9 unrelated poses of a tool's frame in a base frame.
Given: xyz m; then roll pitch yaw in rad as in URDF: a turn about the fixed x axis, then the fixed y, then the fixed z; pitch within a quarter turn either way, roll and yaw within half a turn.
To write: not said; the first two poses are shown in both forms.
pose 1, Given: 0.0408 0.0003 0.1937 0.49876 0.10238 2.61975
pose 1, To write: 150.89 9.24 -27.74 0.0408 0.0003 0.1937
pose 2, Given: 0.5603 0.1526 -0.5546 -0.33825 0.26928 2.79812
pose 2, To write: 165.51 -20.37 14.07 0.5603 0.1526 -0.5546
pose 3, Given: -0.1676 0.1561 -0.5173 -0.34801 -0.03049 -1.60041
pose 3, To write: -91.80 19.98 -1.13 -0.1676 0.1561 -0.5173
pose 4, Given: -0.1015 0.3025 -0.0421 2.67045 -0.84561 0.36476
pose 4, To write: -0.05 51.71 162.52 -0.1015 0.3025 -0.0421
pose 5, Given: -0.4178 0.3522 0.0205 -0.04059 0.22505 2.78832
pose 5, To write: 159.76 -12.90 -2.30 -0.4178 0.3522 0.0205
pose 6, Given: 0.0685 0.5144 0.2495 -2.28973 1.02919 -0.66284
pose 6, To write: 66.02 1.04 -109.85 0.0685 0.5144 0.2495
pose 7, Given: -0.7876 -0.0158 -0.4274 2.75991 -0.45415 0.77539
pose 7, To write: -39.71 33.47 -178.70 -0.7876 -0.0158 -0.4274
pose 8, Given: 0.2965 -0.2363 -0.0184 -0.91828 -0.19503 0.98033
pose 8, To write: 37.47 -46.51 -30.05 0.2965 -0.2363 -0.0184
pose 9, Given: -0.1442 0.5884 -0.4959 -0.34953 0.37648 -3.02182
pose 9, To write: -165.59 -17.58 23.58 -0.1442 0.5884 -0.4959
